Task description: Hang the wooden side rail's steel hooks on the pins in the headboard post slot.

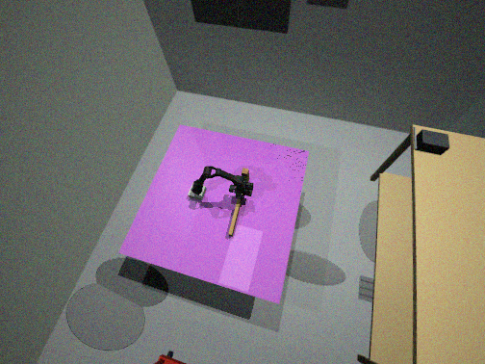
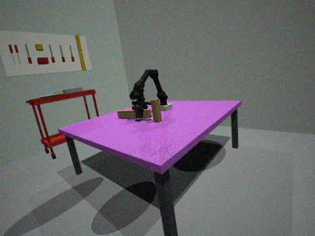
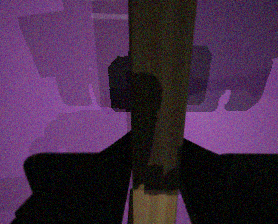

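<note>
My gripper tip is now 15 cm to the right of the wooden headboard post, 4 cm below it and 3 cm past it.
</note>
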